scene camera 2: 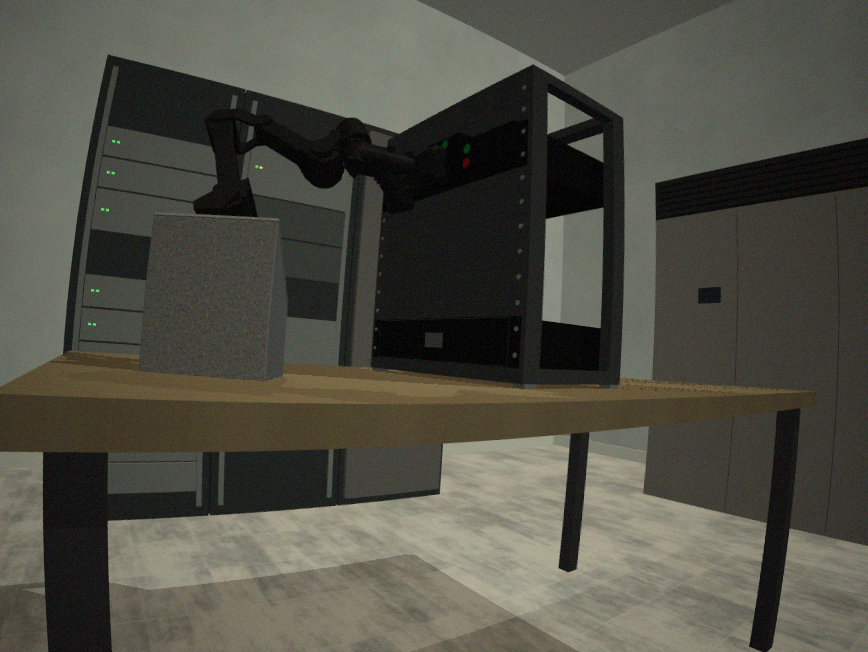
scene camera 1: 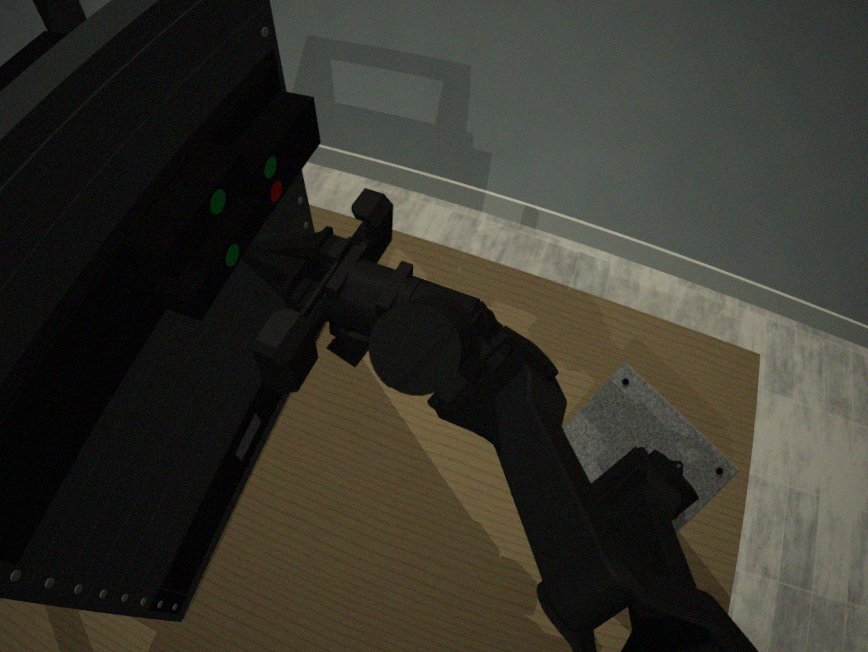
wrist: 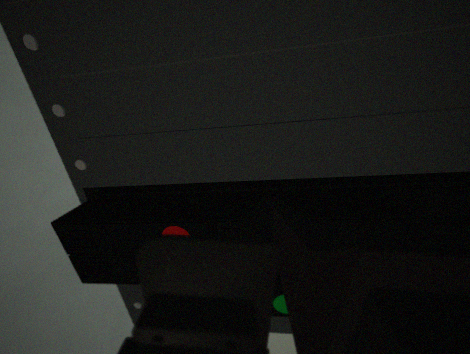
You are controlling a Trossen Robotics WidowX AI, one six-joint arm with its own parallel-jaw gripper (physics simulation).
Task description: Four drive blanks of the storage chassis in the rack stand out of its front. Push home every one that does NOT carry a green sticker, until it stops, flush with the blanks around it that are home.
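Seen in the pictures: gripper, fingertip midpoint: (scene camera 2: 447, 180) (scene camera 1: 243, 253) (wrist: 268, 204); arm's base, origin of the base link: (scene camera 2: 204, 256) (scene camera 1: 651, 487).
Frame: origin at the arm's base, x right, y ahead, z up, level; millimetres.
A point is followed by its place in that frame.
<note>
The black storage chassis (scene camera 1: 301, 115) {y 421, x 151, z 275 mm} (scene camera 2: 499, 148) {y 424, x 176, z 243 mm} (wrist: 95, 235) {y 422, x 147, z 233 mm} stands out of the rack's front near its top. Its blanks blend into the dark; their edges and depths cannot be told. Green stickers (scene camera 1: 270, 167) {y 425, x 92, z 265 mm} (scene camera 1: 218, 201) {y 430, x 23, z 293 mm} (scene camera 1: 232, 254) {y 431, x 16, z 237 mm} and a red sticker (scene camera 1: 275, 190) {y 425, x 90, z 238 mm} (scene camera 2: 465, 162) {y 425, x 90, z 237 mm} (wrist: 175, 231) {y 425, x 91, z 231 mm} mark its front. In scene camera 2 two green stickers (scene camera 2: 444, 143) {y 431, x 21, z 296 mm} (scene camera 2: 467, 148) {y 425, x 94, z 264 mm} show, and the gripper hides part of the front. My gripper (scene camera 1: 246, 250) {y 435, x 33, z 216 mm} is shut and empty, its tips close before the front beside the lower green sticker; contact cannot be told. In the wrist view the fingers partly cover the red sticker and a green sticker (wrist: 280, 304) {y 430, x 27, z 293 mm}.
The rack (scene camera 1: 133, 449) {y 492, x -140, z 136 mm} (scene camera 2: 534, 231) {y 481, x 213, z 100 mm} (wrist: 250, 140) {y 479, x 46, z 187 mm} stands on the wooden table (scene camera 1: 336, 519) {y 356, x -93, z -169 mm} (scene camera 2: 421, 421) {y 123, x 372, z -186 mm}. Flat dark panels lie above and below the chassis. The arm's grey pedestal (scene camera 1: 631, 414) {y 42, x 70, z 25 mm} (scene camera 2: 210, 294) {y -7, x 78, z -61 mm} stands before the rack. Tall cabinets (scene camera 2: 157, 161) stand behind the arm.
</note>
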